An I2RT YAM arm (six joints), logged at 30 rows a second.
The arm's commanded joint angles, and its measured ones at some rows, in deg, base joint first. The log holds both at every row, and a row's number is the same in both.
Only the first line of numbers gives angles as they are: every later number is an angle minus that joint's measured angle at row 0.
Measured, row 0: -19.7, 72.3, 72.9, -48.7, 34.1, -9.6
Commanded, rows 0 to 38: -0.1, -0.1, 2.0, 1.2, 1.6, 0.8; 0.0, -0.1, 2.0, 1.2, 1.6, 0.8; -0.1, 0.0, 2.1, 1.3, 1.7, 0.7; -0.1, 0.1, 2.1, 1.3, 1.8, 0.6; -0.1, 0.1, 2.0, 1.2, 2.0, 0.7; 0.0, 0.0, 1.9, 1.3, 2.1, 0.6; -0.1, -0.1, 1.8, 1.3, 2.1, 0.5; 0.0, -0.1, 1.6, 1.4, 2.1, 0.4; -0.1, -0.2, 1.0, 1.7, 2.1, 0.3; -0.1, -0.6, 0.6, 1.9, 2.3, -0.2; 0.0, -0.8, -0.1, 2.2, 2.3, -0.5; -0.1, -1.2, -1.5, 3.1, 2.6, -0.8; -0.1, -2.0, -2.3, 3.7, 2.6, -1.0; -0.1, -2.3, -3.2, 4.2, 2.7, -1.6; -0.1, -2.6, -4.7, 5.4, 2.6, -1.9; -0.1, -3.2, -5.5, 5.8, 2.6, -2.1; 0.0, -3.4, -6.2, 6.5, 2.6, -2.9; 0.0, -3.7, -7.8, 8.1, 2.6, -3.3; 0.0, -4.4, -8.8, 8.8, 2.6, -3.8; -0.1, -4.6, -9.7, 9.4, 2.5, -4.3; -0.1, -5.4, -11.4, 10.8, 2.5, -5.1; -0.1, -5.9, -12.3, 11.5, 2.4, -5.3; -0.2, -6.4, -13.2, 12.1, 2.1, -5.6; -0.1, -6.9, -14.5, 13.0, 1.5, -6.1; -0.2, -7.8, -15.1, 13.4, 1.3, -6.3; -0.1, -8.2, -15.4, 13.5, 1.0, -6.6; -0.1, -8.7, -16.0, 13.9, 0.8, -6.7; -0.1, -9.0, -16.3, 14.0, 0.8, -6.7; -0.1, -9.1, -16.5, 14.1, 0.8, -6.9; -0.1, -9.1, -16.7, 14.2, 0.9, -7.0; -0.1, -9.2, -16.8, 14.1, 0.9, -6.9; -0.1, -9.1, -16.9, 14.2, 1.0, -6.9; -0.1, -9.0, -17.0, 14.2, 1.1, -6.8; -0.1, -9.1, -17.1, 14.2, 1.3, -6.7; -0.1, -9.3, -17.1, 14.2, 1.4, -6.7; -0.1, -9.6, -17.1, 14.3, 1.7, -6.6; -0.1, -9.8, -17.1, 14.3, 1.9, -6.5; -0.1, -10.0, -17.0, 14.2, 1.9, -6.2; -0.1, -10.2, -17.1, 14.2, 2.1, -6.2
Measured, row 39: 0.0, -8.2, -17.2, 12.2, 1.0, -6.0
